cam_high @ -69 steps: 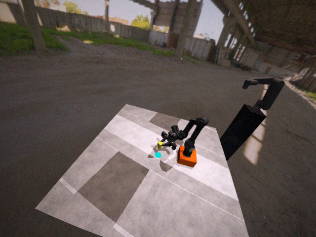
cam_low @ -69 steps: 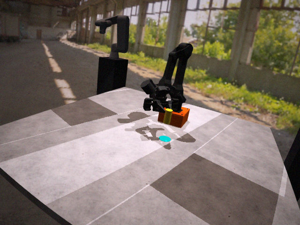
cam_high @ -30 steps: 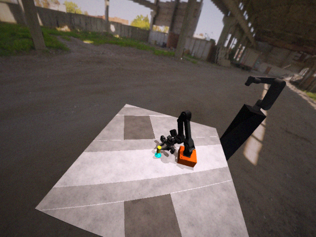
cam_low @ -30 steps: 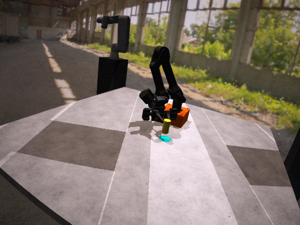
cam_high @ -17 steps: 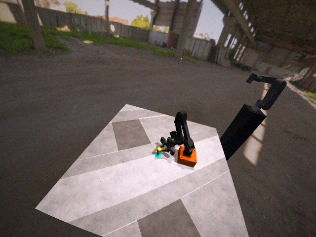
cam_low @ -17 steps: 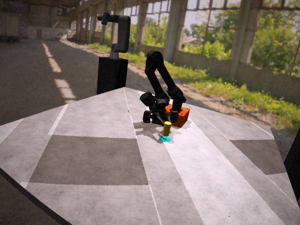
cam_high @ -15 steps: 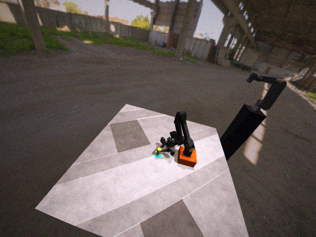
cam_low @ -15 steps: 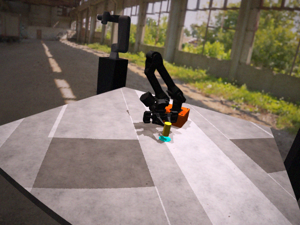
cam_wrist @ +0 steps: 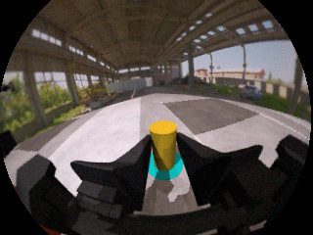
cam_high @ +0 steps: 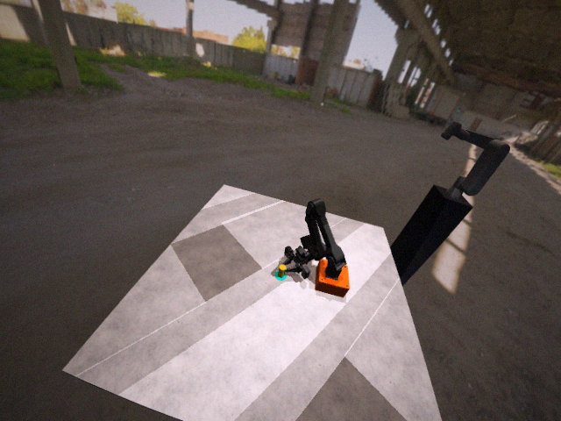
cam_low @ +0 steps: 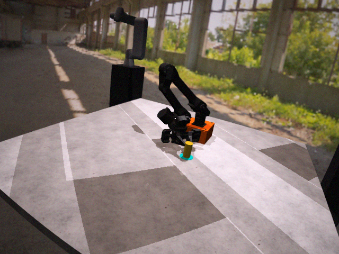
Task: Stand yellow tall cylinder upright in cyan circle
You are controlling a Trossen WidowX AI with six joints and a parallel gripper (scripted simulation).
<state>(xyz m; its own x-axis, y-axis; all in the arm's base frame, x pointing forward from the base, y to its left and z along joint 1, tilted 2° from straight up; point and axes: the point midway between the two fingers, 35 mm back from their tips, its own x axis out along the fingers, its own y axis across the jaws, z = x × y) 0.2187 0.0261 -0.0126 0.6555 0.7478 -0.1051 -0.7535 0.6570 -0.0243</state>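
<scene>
Right now the yellow cylinder is 20 mm below my gripper tip. Round my gripper tip: cyan circle: 60 mm below.
</scene>
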